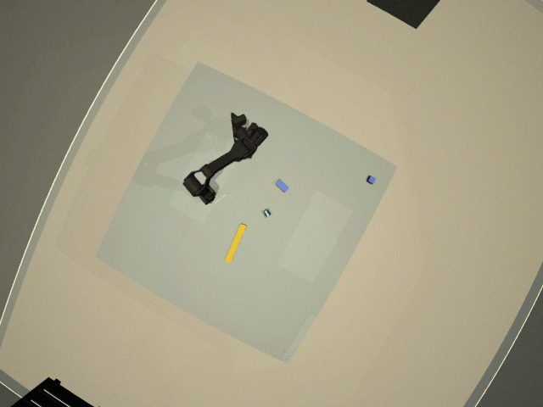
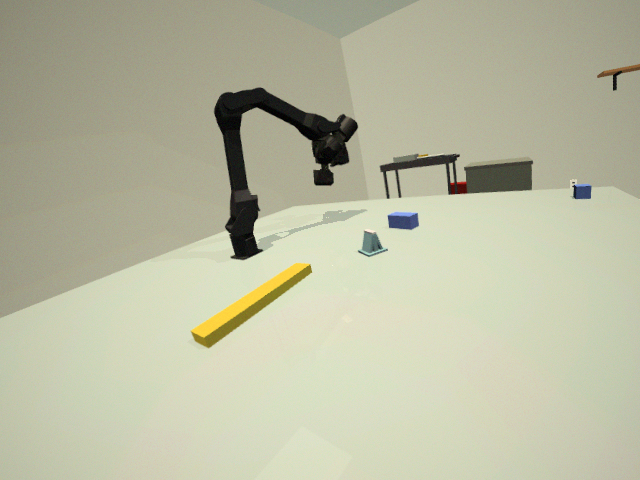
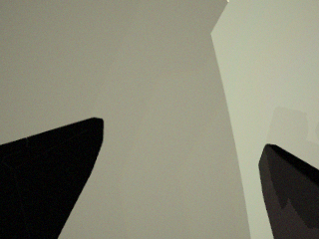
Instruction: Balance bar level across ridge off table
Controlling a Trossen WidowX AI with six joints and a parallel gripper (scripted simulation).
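Now: the yellow bar 290 mm ahead of my gripper tip, 550 mm to the right of it and 180 mm below it. Also, from my gripper tip: small blue cube: 780 mm ahead, 100 mm to the left, 170 mm below.
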